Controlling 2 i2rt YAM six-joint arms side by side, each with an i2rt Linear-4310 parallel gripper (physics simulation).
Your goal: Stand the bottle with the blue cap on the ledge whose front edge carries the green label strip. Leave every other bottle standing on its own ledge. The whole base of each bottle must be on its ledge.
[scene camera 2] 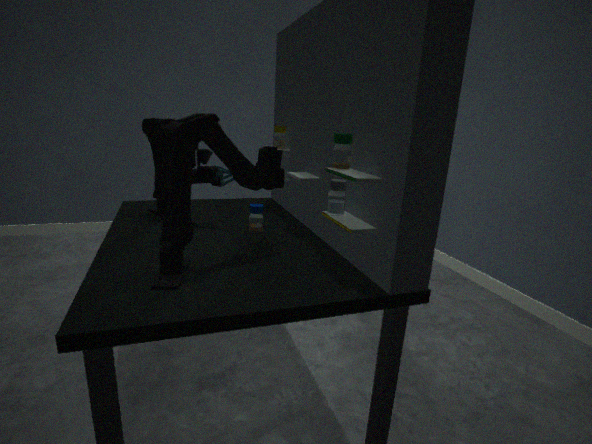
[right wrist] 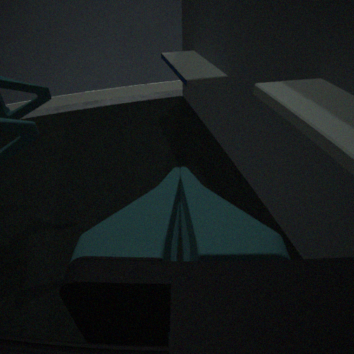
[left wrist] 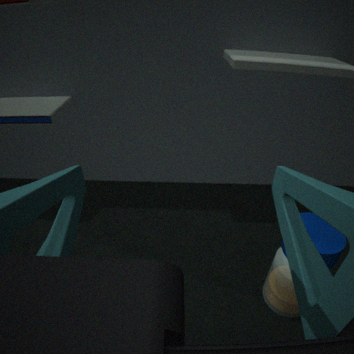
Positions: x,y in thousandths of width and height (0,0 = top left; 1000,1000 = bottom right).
Labels:
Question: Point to a blue-capped bottle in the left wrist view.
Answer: At 787,826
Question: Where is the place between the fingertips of my left gripper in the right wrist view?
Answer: At 126,306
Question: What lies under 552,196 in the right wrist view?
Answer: A blue-strip ledge.

